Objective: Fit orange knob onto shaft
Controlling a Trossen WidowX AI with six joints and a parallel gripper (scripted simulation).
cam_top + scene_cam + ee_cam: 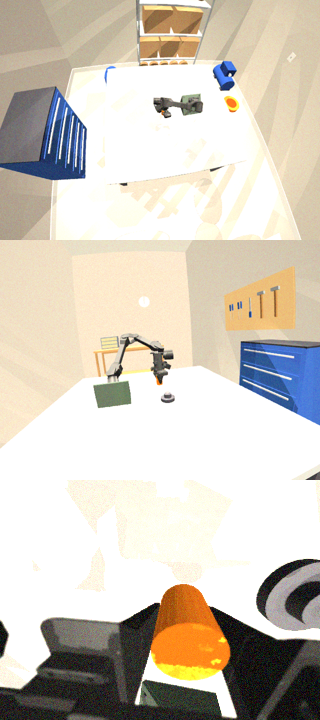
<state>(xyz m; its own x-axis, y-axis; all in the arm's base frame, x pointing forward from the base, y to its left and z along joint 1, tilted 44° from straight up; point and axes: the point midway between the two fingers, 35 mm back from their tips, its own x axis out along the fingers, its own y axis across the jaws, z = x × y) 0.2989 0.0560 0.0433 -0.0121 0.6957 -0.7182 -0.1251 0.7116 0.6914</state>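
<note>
My gripper tip is 140 mm to the left of the round grey pedestal, 30 mm above it and 20 mm short of it. The rest, counted from my gripper tip: orange knob 30 mm above.
</note>
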